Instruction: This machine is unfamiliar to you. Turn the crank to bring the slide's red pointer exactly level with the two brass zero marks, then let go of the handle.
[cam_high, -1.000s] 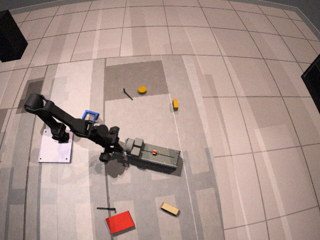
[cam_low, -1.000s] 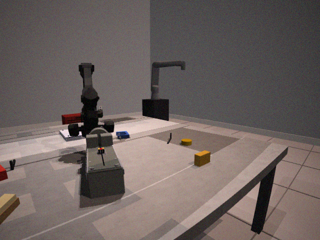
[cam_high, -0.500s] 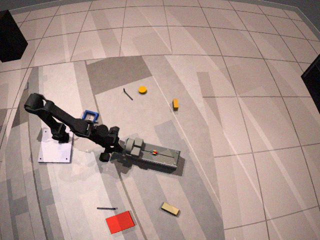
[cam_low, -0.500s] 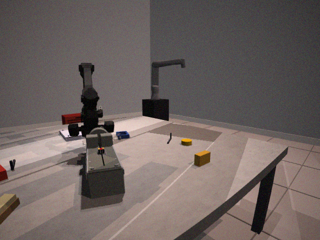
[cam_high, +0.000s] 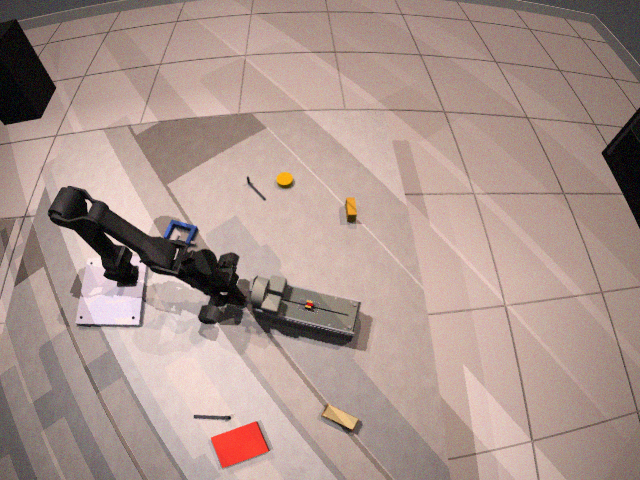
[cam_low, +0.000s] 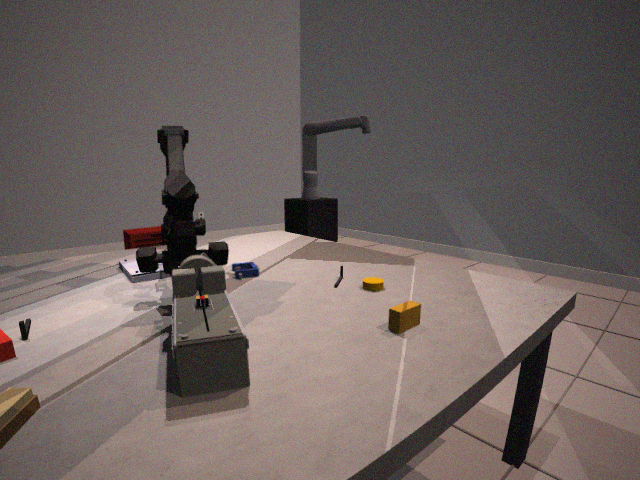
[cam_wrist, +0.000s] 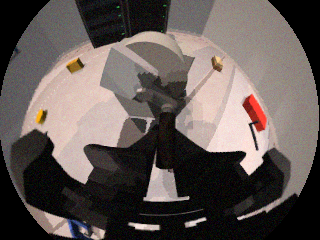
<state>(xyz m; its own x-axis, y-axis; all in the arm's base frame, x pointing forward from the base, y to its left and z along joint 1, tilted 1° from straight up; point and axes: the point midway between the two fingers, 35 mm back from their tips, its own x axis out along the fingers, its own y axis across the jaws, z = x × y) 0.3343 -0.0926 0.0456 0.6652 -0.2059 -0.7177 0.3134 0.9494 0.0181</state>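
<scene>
The dark crank handle lies 30 mm above my gripper tip, 20 mm behind it and 10 mm to the left of it. From my gripper tip the other things lie so: blue block 240 mm to the left, 200 mm behind, 40 mm below; then red plate 370 mm to the right, 30 mm below, 30 mm behind; then red pointer 170 mm ahead, 40 mm above, 30 mm to the right.
</scene>
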